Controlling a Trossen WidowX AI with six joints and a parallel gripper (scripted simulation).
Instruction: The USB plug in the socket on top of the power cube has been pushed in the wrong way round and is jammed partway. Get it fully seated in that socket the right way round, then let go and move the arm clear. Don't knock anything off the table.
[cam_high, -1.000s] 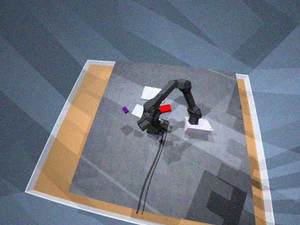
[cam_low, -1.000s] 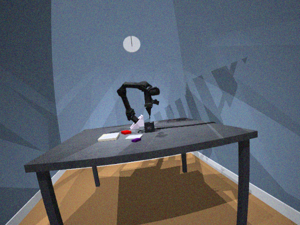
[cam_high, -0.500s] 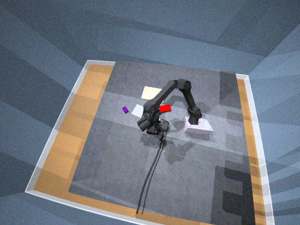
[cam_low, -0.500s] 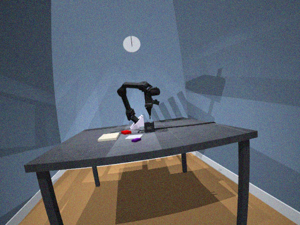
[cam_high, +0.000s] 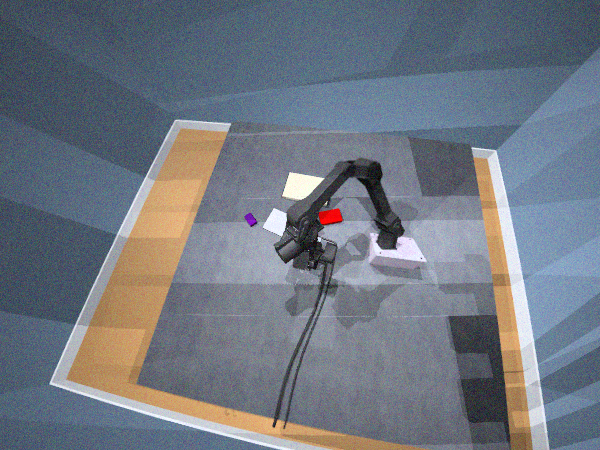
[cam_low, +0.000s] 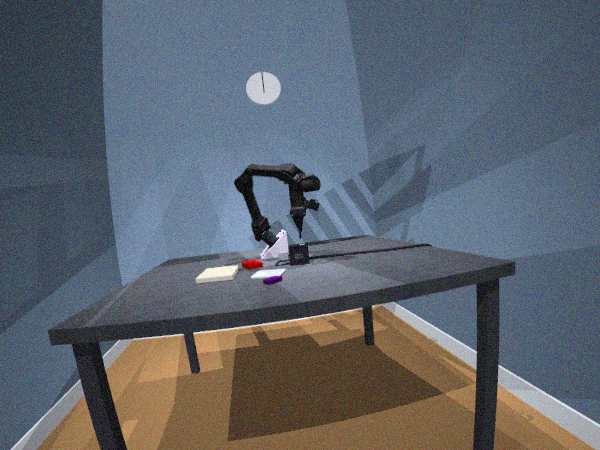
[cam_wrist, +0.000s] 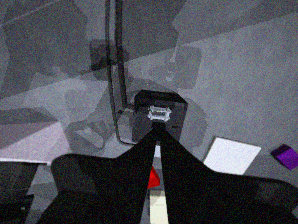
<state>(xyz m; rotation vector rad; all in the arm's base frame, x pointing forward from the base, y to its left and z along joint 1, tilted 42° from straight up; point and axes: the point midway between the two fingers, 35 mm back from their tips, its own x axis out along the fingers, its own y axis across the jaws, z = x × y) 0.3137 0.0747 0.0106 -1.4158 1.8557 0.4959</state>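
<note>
Right now the silver USB plug is 20 mm below my gripper tip. Round my gripper tip: USB socket (60 mm below); then white square tile (140 mm ahead, 180 mm to the right, 130 mm below); then red block (90 mm behind, 200 mm to the right, 120 mm below).
</note>
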